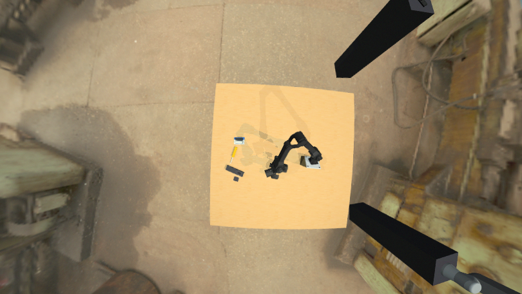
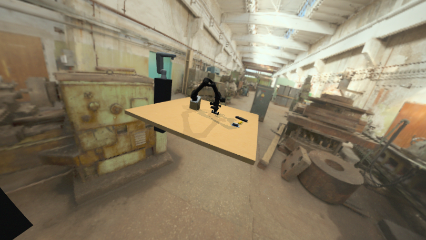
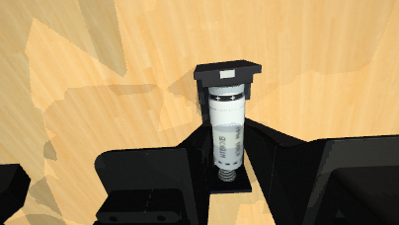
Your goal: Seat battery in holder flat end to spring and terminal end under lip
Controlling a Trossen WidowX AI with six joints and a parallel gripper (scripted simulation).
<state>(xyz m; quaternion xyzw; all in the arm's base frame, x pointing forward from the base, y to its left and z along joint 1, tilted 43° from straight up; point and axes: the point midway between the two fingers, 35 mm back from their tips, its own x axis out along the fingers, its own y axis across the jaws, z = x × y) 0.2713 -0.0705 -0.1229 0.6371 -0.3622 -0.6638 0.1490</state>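
Now: gripper tip 10 mm below the battery. From my gripper tip the other things lie so: yellow screwdriver (350 mm ahead, 110 mm to the right); black battery door (350 mm ahead, 90 mm to the left); black remote control (350 mm ahead, 20 mm to the left, 10 mm above).
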